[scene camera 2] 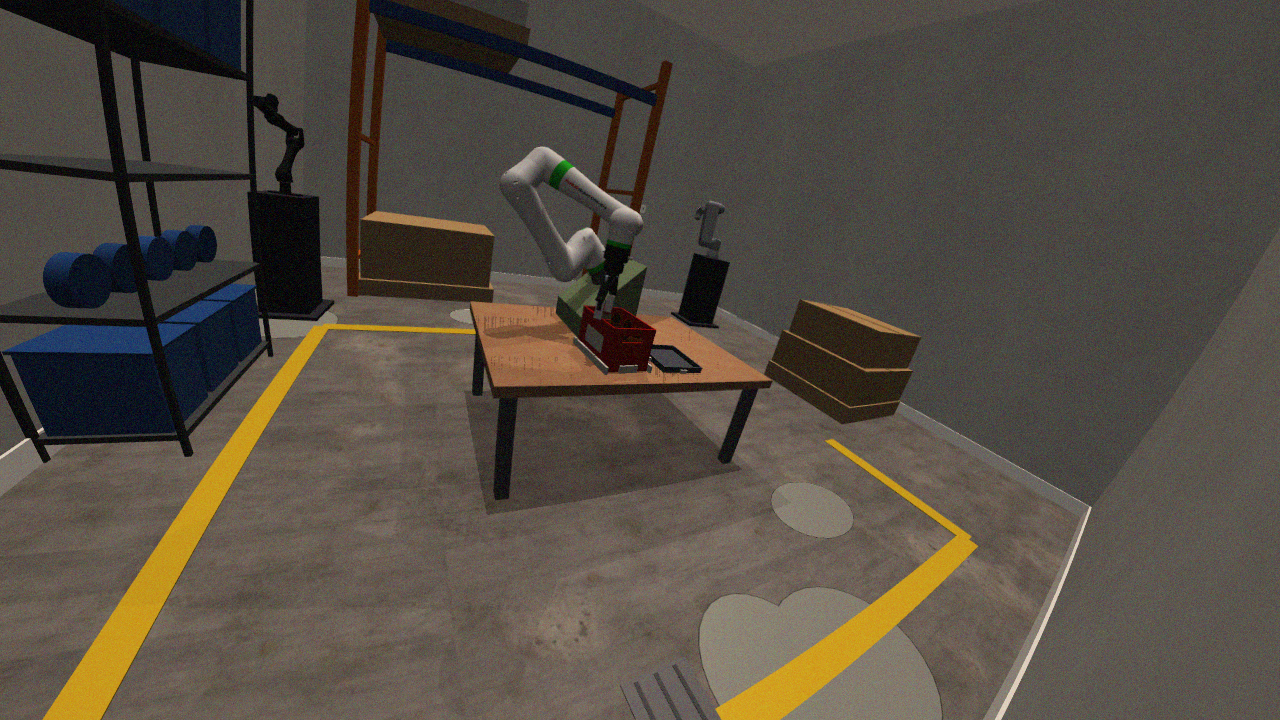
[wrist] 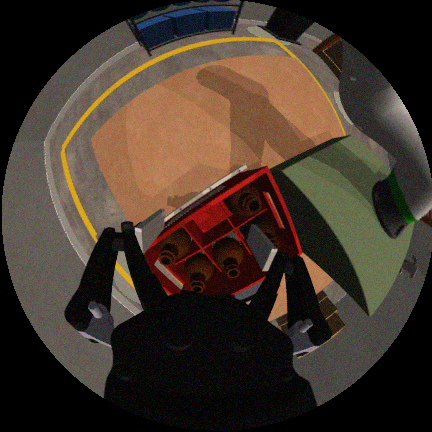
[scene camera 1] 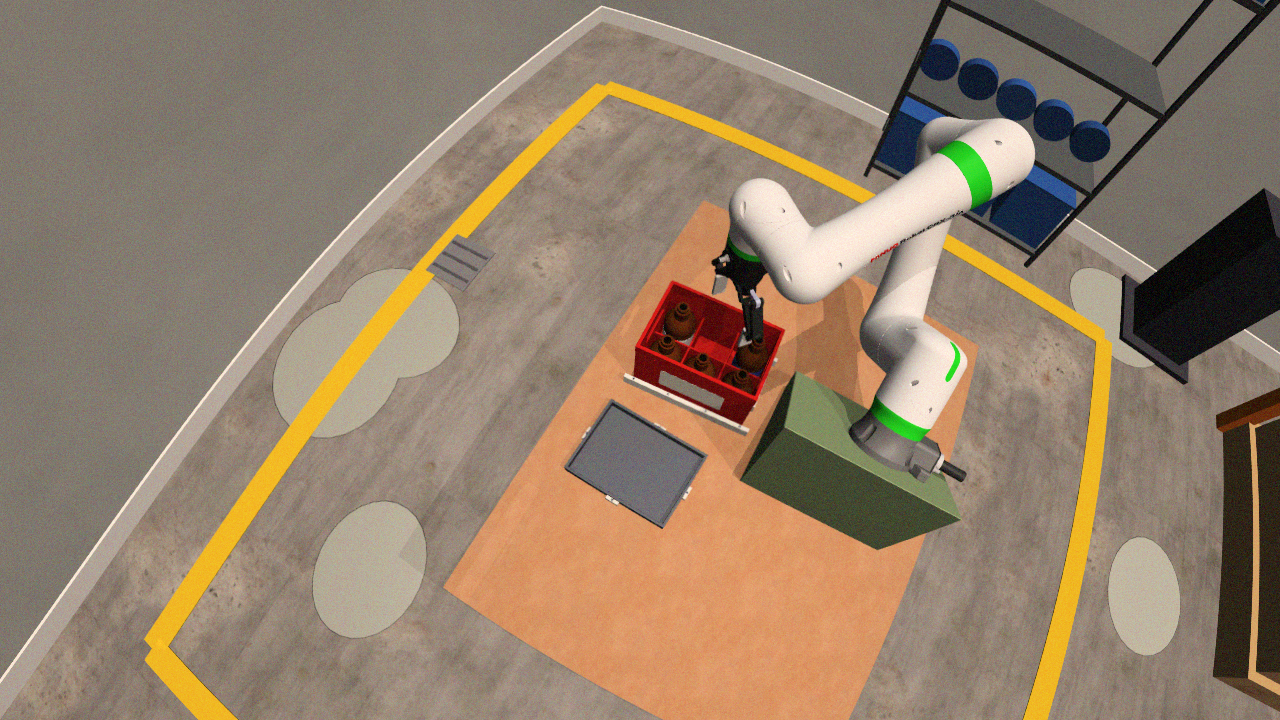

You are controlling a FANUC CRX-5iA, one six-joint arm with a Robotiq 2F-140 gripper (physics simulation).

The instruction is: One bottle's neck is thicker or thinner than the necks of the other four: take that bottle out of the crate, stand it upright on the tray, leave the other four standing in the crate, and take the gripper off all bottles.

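Pixels of known places: gripper, fingertip midpoint: (scene camera 2: 602, 315) (wrist: 207, 226) (scene camera 1: 731, 317); arm's base, origin of the base link: (scene camera 2: 605, 274) (wrist: 388, 208) (scene camera 1: 880, 449).
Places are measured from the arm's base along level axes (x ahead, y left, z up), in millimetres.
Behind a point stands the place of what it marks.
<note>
A red crate (scene camera 1: 742, 407) @[x 280, y 2, z -147 mm] (scene camera 2: 631, 350) @[x 542, y -61, z -175 mm] (wrist: 288, 220) @[x 276, y -88, z -90 mm] holds five brown bottles upright: back left (scene camera 1: 680, 322) @[x 493, y -98, z -139 mm] (wrist: 173, 246) @[x 485, y -122, z -131 mm], front left (scene camera 1: 667, 348) @[x 479, y -13, z -112 mm] (wrist: 198, 270) @[x 476, y -41, z -140 mm], front middle (scene camera 1: 702, 363) @[x 398, y -18, z -103 mm] (wrist: 227, 252) @[x 398, y -53, z -142 mm], front right (scene camera 1: 739, 380) @[x 314, y -29, z -107 mm], back right (scene camera 1: 754, 356) @[x 313, y -116, z -140 mm] (wrist: 245, 200) @[x 328, y -147, z -109 mm]. The back middle compartment is empty. I cannot tell which neck differs. My gripper (scene camera 1: 733, 311) @[x 398, y -143, z -90 mm] (scene camera 2: 603, 313) @[x 398, y -143, z -90 mm] (wrist: 207, 226) @[x 398, y -143, z -90 mm] is open and empty above the crate, its fingers spread wide over the compartments. One finger partly hides the front right bottle in the wrist view. The dark grey tray (scene camera 1: 635, 461) @[x 423, y 194, z -259 mm] (scene camera 2: 674, 360) @[x 428, y 225, z -259 mm] is empty.
A green block (scene camera 1: 832, 474) @[x 71, y 102, z 14 mm] (wrist: 330, 200) @[x 170, y -77, z -87 mm] under the arm's base stands beside the crate. White strips (scene camera 1: 684, 404) @[x 398, y 26, z -238 mm] (wrist: 205, 192) @[x 387, y -176, z -235 mm] lie along the crate's long sides. Everything stands on an orange-brown table (scene camera 1: 716, 608) @[x 100, y 385, z -264 mm] (scene camera 2: 528, 358) @[x 445, y -421, z -265 mm]. A shelf rack (scene camera 2: 120, 179) stands off the table.
</note>
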